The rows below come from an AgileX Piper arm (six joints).
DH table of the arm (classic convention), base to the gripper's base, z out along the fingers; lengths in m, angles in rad. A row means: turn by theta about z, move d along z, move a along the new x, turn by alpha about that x. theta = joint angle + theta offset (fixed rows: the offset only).
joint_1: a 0  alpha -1.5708  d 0.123  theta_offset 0
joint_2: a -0.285  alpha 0  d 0  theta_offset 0.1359
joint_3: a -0.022  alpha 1.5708  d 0  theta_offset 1.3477
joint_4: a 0  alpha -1.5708  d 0.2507  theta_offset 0
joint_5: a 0  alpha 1.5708  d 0  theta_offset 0
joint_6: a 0  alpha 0  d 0.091  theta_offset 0
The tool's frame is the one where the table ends.
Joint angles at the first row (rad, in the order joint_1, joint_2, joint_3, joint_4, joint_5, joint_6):
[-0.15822, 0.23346, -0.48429, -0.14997, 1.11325, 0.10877]
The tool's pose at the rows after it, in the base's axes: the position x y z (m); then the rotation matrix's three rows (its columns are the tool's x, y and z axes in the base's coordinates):
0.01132 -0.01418 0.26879; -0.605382 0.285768 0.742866; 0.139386 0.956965 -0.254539; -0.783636 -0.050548 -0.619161
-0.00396 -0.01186 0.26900; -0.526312 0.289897 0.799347; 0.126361 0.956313 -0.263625; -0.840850 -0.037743 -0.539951
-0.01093 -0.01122 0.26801; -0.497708 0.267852 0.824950; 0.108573 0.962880 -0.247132; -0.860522 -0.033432 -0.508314
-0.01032 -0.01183 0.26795; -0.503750 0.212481 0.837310; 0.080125 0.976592 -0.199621; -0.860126 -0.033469 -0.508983
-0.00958 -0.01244 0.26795; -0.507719 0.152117 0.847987; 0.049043 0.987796 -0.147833; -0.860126 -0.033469 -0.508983
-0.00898 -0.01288 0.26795; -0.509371 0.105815 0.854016; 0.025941 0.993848 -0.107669; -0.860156 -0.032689 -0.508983
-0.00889 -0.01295 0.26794; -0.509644 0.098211 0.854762; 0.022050 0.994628 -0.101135; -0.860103 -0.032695 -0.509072
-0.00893 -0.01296 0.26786; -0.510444 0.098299 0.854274; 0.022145 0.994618 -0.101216; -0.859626 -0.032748 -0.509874
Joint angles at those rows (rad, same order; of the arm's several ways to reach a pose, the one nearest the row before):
[-0.15828, 0.13367, -0.48439, -0.14992, 1.11727, 0.10871]
[-0.15685, 0.02976, -0.48440, -0.15094, 1.12268, 0.10881]
[-0.13029, -0.01725, -0.48438, -0.15285, 1.13228, 0.10873]
[-0.07310, -0.01729, -0.48441, -0.15288, 1.13314, 0.10876]
[-0.01168, -0.01732, -0.48442, -0.15286, 1.13317, 0.10874]
[0.03553, -0.01731, -0.48441, -0.15288, 1.13316, 0.10967]
[0.04320, -0.01733, -0.48441, -0.15289, 1.13328, 0.10968]
[0.04323, -0.01733, -0.48438, -0.15292, 1.13420, 0.10971]

